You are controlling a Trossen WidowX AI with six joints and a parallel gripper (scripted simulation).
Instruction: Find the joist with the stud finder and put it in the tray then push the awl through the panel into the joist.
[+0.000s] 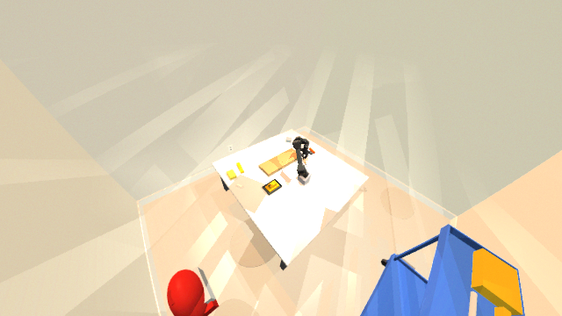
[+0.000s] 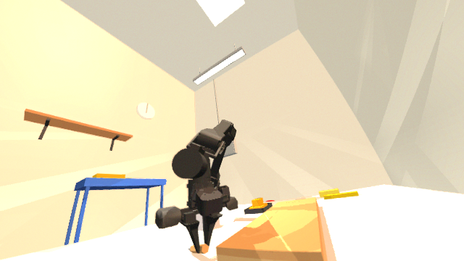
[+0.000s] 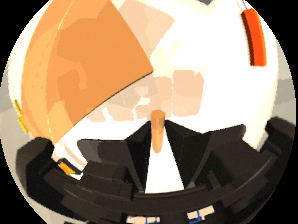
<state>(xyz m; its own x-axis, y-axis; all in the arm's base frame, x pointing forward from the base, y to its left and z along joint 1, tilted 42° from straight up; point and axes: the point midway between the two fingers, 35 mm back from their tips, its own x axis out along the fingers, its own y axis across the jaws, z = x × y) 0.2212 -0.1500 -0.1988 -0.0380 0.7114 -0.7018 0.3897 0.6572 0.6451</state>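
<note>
Now: the awl 50 mm behind my gripper tip, 20 mm to the left of it and 10 mm below it. Also, from my gripper tip: dark tray 70 mm behind, 550 mm to the left, 10 mm below; then orange stud finder 70 mm behind, 570 mm to the left, 30 mm above.
</note>
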